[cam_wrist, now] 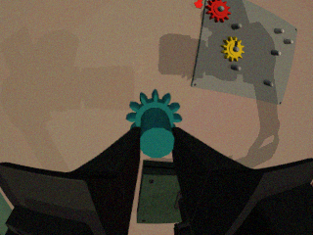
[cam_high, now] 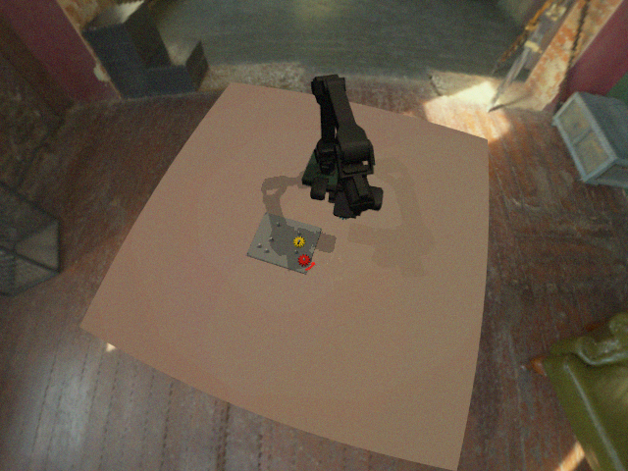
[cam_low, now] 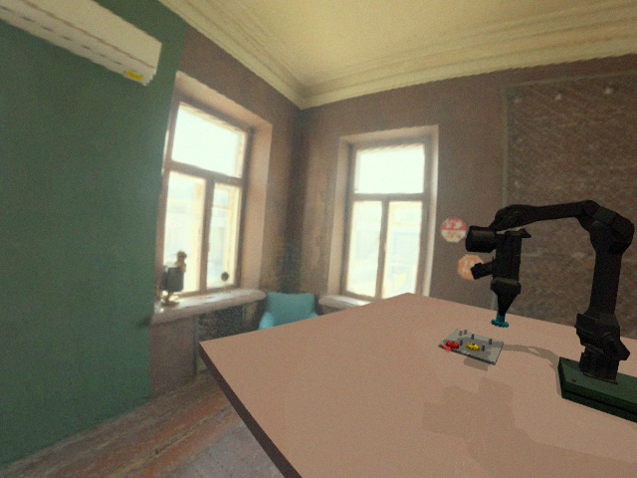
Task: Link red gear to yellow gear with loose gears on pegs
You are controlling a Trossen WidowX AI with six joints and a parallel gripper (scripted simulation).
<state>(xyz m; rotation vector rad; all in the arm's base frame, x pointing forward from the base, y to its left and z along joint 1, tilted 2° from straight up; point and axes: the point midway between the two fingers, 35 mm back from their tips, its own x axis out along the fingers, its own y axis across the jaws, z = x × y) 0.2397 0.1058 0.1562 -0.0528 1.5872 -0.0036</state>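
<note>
Right now the yellow striped gear is 7 cm ahead of my gripper tip, 13 cm to the right of it and 15 cm below it. From my gripper tip the other things lie so: red gear 12 cm ahead, 9 cm to the right, 15 cm below; then teal gear 1 cm below.
</note>
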